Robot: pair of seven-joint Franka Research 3 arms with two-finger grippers.
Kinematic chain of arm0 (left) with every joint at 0, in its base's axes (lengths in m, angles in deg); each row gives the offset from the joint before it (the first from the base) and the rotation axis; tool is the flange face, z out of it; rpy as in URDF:
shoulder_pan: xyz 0 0 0.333 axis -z
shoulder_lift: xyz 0 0 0 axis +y
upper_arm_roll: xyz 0 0 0.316 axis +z
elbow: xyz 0.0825 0 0 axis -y
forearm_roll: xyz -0.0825 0 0.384 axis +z
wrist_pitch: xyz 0 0 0 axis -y
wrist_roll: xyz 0.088 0 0 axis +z
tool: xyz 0 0 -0.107 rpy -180 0 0
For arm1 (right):
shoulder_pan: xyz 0 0 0.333 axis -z
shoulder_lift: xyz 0 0 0 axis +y
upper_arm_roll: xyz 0 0 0.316 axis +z
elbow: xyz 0.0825 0 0 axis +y
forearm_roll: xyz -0.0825 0 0.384 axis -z
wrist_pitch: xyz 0 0 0 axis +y
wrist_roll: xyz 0.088 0 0 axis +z
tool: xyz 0 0 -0.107 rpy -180 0 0
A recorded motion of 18 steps. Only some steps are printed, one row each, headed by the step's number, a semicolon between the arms.
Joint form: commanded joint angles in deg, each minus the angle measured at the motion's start. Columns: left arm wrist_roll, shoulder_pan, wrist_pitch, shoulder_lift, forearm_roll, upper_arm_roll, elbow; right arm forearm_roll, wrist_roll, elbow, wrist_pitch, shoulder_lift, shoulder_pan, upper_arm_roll.
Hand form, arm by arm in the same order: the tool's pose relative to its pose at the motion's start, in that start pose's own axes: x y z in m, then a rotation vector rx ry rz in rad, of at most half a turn. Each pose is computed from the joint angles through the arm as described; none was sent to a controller.
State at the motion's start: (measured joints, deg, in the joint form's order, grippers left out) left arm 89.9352 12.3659 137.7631 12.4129 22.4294 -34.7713 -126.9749; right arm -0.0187 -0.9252 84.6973 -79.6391 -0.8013 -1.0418 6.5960
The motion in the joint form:
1: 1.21 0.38 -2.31 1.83 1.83 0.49 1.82; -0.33 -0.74 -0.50 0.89 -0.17 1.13 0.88
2: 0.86 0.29 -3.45 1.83 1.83 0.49 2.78; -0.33 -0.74 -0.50 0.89 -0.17 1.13 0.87
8: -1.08 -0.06 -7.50 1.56 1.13 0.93 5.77; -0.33 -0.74 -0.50 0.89 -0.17 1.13 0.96
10: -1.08 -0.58 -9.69 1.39 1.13 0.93 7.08; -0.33 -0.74 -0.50 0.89 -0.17 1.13 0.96
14: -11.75 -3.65 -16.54 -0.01 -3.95 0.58 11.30; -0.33 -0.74 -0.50 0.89 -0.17 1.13 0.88
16: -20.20 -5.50 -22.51 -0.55 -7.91 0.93 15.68; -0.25 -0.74 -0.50 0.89 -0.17 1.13 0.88
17: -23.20 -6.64 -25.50 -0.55 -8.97 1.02 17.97; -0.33 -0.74 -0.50 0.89 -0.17 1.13 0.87
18: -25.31 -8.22 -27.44 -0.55 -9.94 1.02 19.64; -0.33 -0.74 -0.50 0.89 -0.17 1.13 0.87
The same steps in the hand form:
1: 0.0046 0.0041 0.0065 0.0328 0.0079 -0.0048; -0.0031 0.0015 -0.0040 0.0053 -0.0040 0.0162
2: 0.0090 0.0068 0.0019 0.0376 0.0128 -0.0050; -0.0031 0.0015 -0.0040 0.0053 -0.0040 0.0164
8: 0.0271 0.0118 -0.0129 0.0612 0.0221 -0.0088; -0.0031 0.0007 -0.0040 0.0052 -0.0040 0.0148
10: 0.0368 0.0121 -0.0195 0.0781 0.0297 -0.0253; -0.0031 0.0007 -0.0040 0.0052 -0.0040 0.0148
14: 0.0744 0.0078 -0.0485 0.1136 -0.0223 0.0354; -0.0031 0.0015 -0.0040 0.0053 -0.0040 0.0162
16: 0.1042 0.0045 -0.0740 0.1292 -0.0784 0.0889; -0.0031 0.0016 -0.0040 0.0039 -0.0040 0.0165
17: 0.1205 0.0014 -0.0855 0.1385 -0.0988 0.1028; -0.0031 0.0015 -0.0040 0.0053 -0.0040 0.0164
18: 0.1383 -0.0041 -0.0936 0.1398 -0.1168 0.0988; -0.0031 0.0015 -0.0040 0.0053 -0.0040 0.0164

